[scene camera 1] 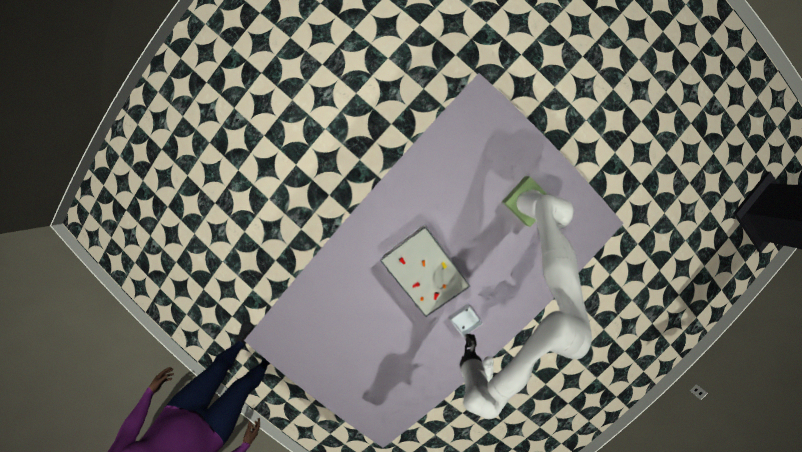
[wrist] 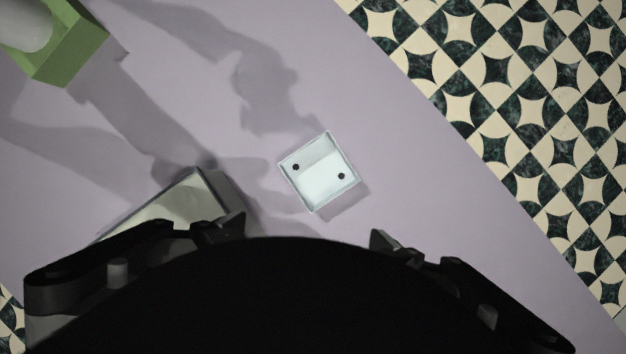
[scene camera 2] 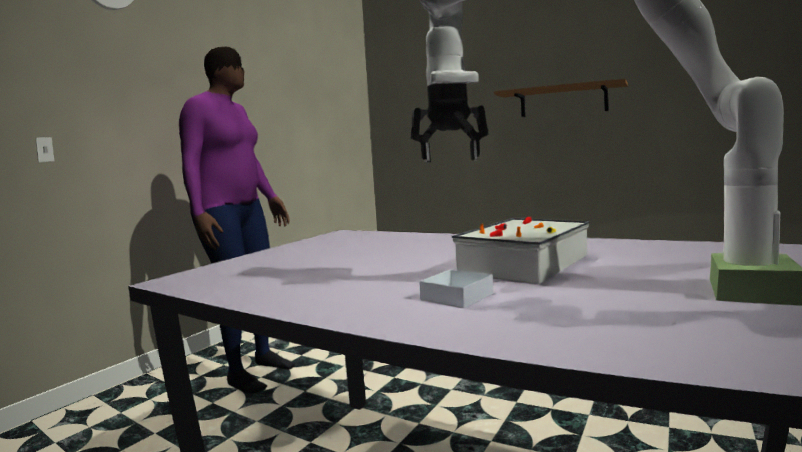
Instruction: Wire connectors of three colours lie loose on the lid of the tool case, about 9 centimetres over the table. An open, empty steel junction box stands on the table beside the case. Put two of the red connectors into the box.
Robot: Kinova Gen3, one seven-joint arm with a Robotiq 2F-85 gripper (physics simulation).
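Frame: origin at the arm's base, x back, y right, z up, level; millimetres.
Where they show: gripper, fingertip midpoint: (scene camera 1: 465, 346) (wrist: 307, 234) (scene camera 2: 451, 161); arm's base, link origin: (scene camera 1: 527, 202) (wrist: 30, 25) (scene camera 2: 749, 260).
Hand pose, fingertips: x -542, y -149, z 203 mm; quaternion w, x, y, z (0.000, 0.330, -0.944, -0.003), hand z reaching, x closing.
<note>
Each offset is from my fingertips to the top centre of the thing. Level surfaces: height alone.
Three red connectors lie apart on the lid of the tool case @(dx +61, dy +257, dz -172 mm) (scene camera 1: 422, 241) (scene camera 2: 494, 259) (wrist: 185, 200): one red connector @(dx +42, dy +358, dz -160 mm) (scene camera 1: 402, 260), a second red connector @(dx +6, dy +251, dz -160 mm) (scene camera 1: 416, 284), a third red connector @(dx +27, dy +162, dz -160 mm) (scene camera 1: 436, 295). None of them shows in the wrist view, where my gripper hides much of the lid. The junction box @(dx +15, dy -33, dz -223 mm) (scene camera 1: 465, 320) (scene camera 2: 441, 293) (wrist: 320, 186) stands open and empty on the table beside the case, with two dark round spots inside. My gripper (scene camera 1: 470, 338) (scene camera 2: 450, 153) (wrist: 307, 234) is open and empty, pointing down, high above the table near the box.
Three orange connectors @(dx +91, dy +291, dz -164 mm) (scene camera 1: 424, 262) @(dx +78, dy +167, dz -153 mm) (scene camera 2: 518, 231) and a yellow connector @(dx +139, dy +228, dz -161 mm) (scene camera 1: 444, 265) (scene camera 2: 550, 229) share the lid. The arm stands on a green base block (scene camera 1: 513, 200) (scene camera 2: 752, 283) (wrist: 72, 50) on the table @(dz -261 mm) (scene camera 1: 336, 314). A person (scene camera 1: 190, 415) (scene camera 2: 221, 151) stands by the table's far end.
</note>
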